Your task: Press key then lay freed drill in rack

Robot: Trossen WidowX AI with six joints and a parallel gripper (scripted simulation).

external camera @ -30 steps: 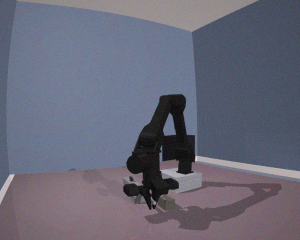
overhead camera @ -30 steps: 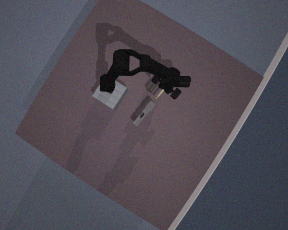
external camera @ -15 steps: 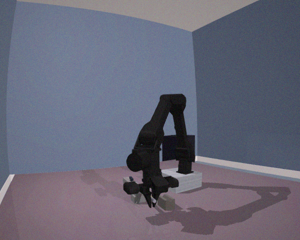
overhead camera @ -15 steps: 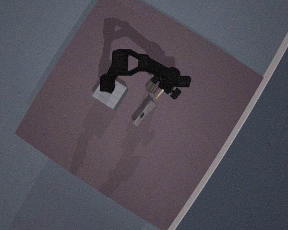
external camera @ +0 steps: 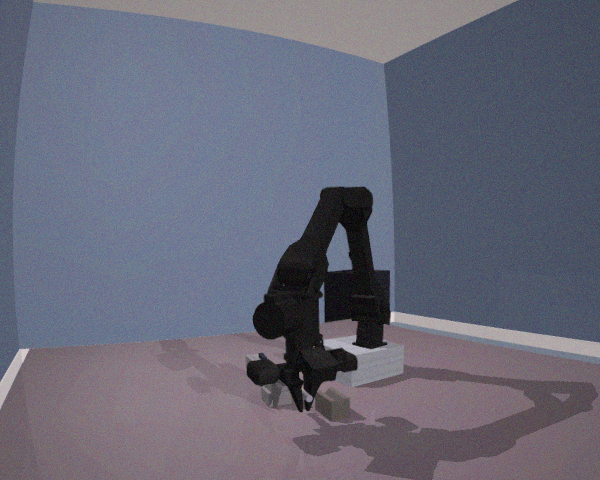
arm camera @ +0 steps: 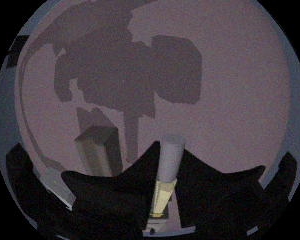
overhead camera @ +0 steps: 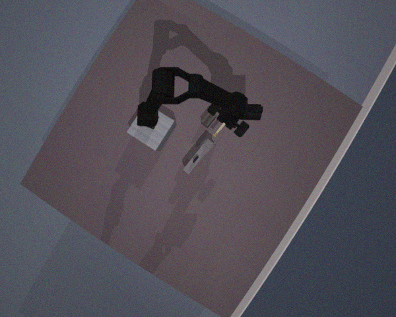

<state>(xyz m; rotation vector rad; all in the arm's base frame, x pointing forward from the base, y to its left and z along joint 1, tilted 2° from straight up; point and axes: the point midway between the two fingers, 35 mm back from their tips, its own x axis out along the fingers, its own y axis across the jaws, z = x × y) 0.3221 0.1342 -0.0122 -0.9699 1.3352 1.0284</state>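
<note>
The slotted rack lies 80 mm behind my gripper tip, 10 mm to the right of it and 10 mm below it. From my gripper tip the other things lie so: dark key: 220 mm to the right, 60 mm behind, 20 mm above.
</note>
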